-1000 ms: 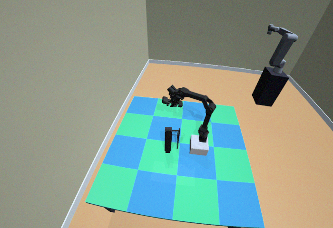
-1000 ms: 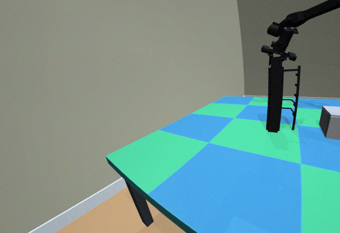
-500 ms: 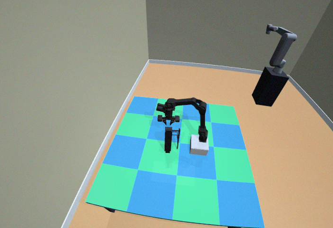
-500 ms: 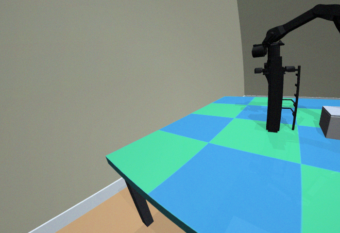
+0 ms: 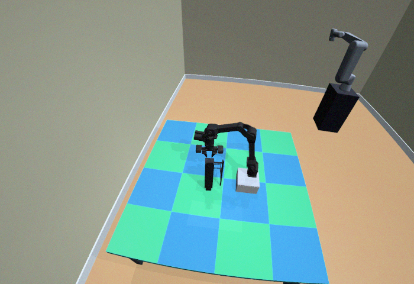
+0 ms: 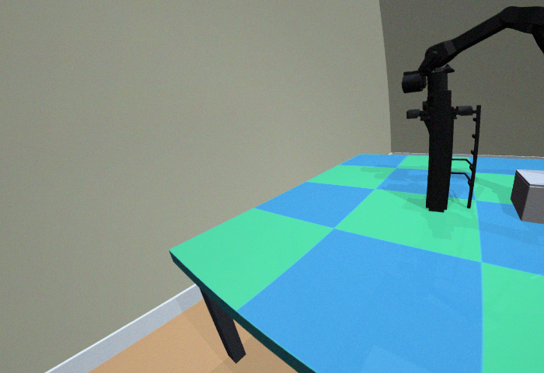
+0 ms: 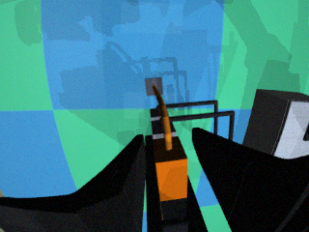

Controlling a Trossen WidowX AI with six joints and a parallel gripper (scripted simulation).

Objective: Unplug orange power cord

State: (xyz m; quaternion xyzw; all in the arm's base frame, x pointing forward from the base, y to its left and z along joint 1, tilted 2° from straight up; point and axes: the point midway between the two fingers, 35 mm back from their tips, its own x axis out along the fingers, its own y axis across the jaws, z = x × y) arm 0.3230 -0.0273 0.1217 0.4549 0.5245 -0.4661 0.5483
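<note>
Right now the orange plug is 60 mm to the left of my gripper tip, 10 mm below it and 10 mm behind it.
</note>
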